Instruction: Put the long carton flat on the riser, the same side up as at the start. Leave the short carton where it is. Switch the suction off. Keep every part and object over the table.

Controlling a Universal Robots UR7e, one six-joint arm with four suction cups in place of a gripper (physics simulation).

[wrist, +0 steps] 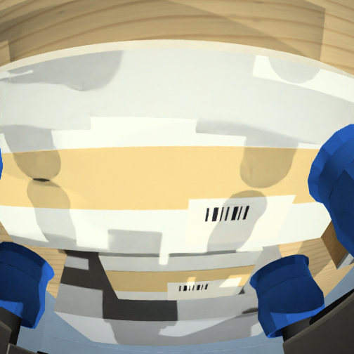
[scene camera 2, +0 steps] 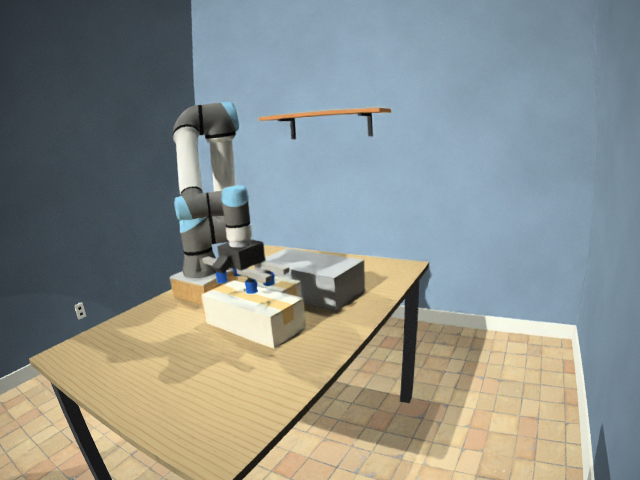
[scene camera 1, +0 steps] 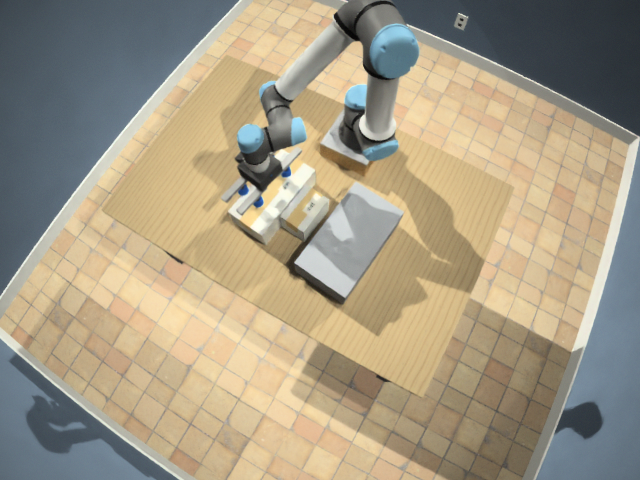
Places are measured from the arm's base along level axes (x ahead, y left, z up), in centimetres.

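Pixels of known places: hand, tool point: (scene camera 2: 245, 282); arm's base, link origin: (scene camera 2: 201, 271).
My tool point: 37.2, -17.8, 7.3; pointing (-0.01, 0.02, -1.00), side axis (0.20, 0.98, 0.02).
Note:
Ahead of a thing's pixels: the offset from my tool point to its middle, as dx, dy, dz. Level surfaces: height alone.
The long carton {-0.5, +1.9, -10.8} (scene camera 1: 276, 205) (scene camera 2: 240, 313) (wrist: 125, 180) lies flat on the table, white with a tan tape strip and a barcode label on top. The short carton {+0.0, +15.1, -10.8} (scene camera 1: 306, 214) (scene camera 2: 290, 284) (wrist: 145, 280) lies beside it, label up, on the riser's side; any gap between them is hard to tell. The grey riser {+2.6, +34.1, -10.0} (scene camera 1: 351, 237) (scene camera 2: 348, 284) (wrist: 80, 305) stands beyond the short carton. My gripper (scene camera 1: 264, 180) (scene camera 2: 244, 279) is open, its blue cups low over the long carton's top. Whether any cup touches it is unclear. One cup is mostly cut off in the wrist view.
The wooden table {dz -16.0} (scene camera 1: 170, 139) (scene camera 2: 155, 403) carries both cartons and the riser. The robot's base block (scene camera 1: 343, 155) (scene camera 2: 188, 290) stands near the cartons and riser, at the table's rear. A wall shelf (scene camera 2: 325, 113) hangs behind the table. The arm's shadow falls across the tabletop.

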